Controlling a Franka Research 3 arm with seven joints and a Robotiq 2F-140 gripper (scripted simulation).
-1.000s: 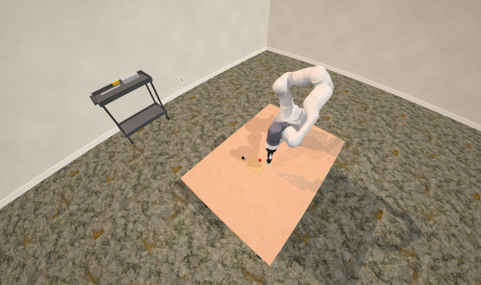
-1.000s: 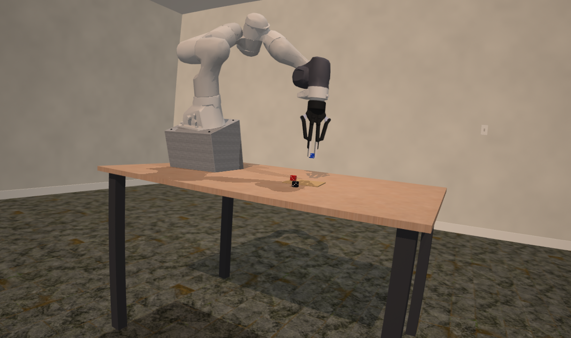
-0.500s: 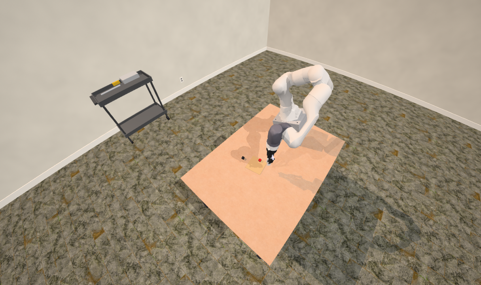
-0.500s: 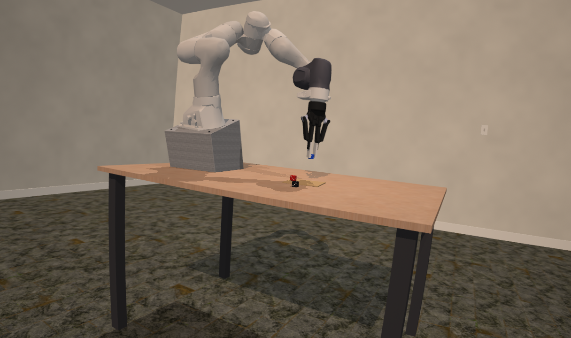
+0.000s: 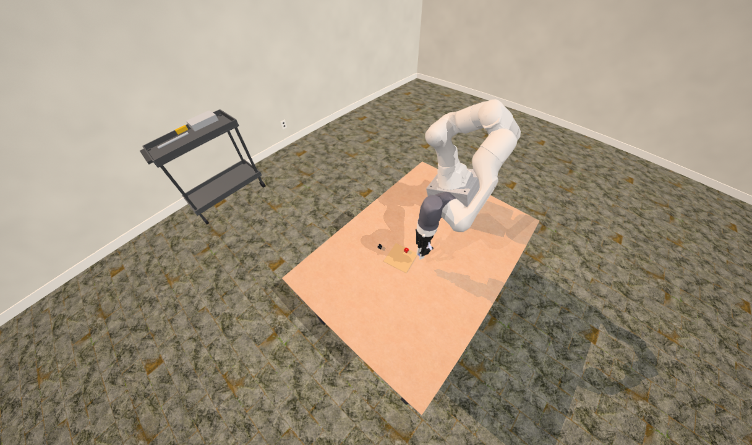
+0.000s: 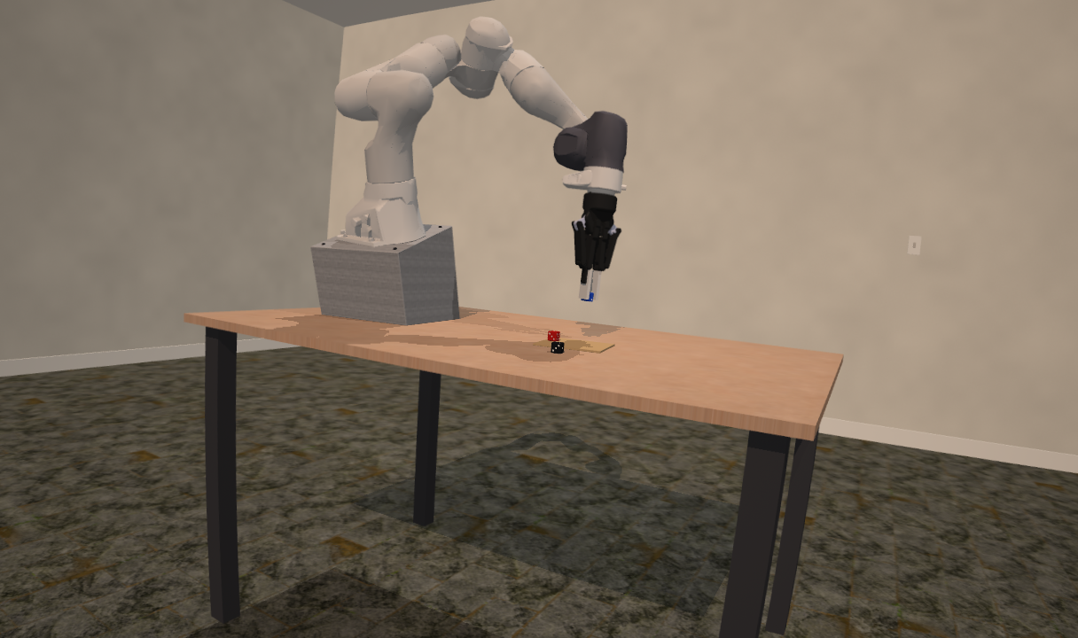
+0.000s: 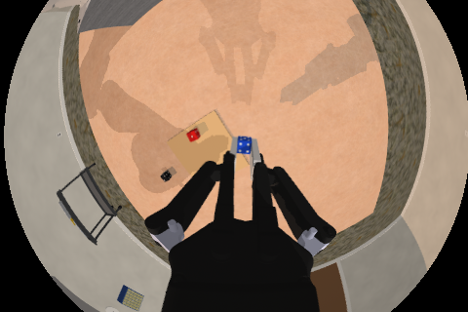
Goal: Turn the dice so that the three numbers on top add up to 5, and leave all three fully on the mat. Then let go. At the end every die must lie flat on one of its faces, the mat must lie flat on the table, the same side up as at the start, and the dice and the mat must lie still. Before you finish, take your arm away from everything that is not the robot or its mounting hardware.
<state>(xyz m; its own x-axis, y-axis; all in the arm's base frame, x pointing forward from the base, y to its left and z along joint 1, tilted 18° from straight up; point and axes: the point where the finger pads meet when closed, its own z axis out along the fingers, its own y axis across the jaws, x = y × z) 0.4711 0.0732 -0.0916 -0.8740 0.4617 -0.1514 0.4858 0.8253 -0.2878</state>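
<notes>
My gripper is now 120 mm above the tan mat, 100 mm to the left of it and 20 mm short of it. Also, from my hand: blue die (30 mm below); then black die (240 mm to the right, 120 mm below, 30 mm ahead); then red die (110 mm below, 100 mm to the right, 30 mm behind).
</notes>
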